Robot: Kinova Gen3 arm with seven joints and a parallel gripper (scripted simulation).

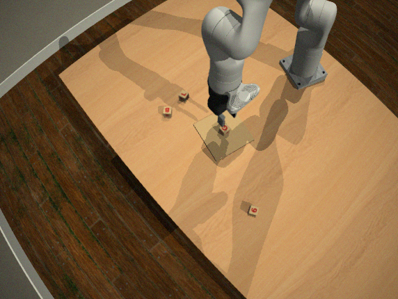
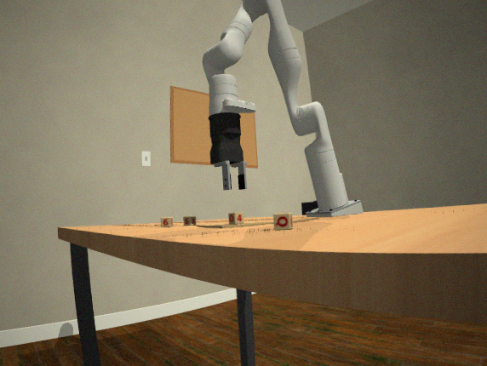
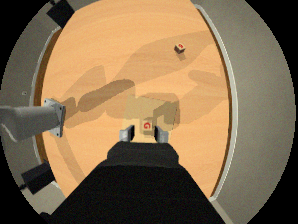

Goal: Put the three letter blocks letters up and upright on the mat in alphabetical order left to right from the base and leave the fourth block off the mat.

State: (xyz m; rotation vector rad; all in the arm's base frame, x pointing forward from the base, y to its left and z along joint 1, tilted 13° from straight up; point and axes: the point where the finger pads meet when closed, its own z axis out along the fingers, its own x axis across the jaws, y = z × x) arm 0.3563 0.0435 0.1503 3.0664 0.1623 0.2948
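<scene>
Right now the block marked B is 150 mm to the right of my hand, 120 mm ahead of it and 90 mm below it. Also, from my hand: tan mat: 100 mm below, 10 mm ahead.
</scene>
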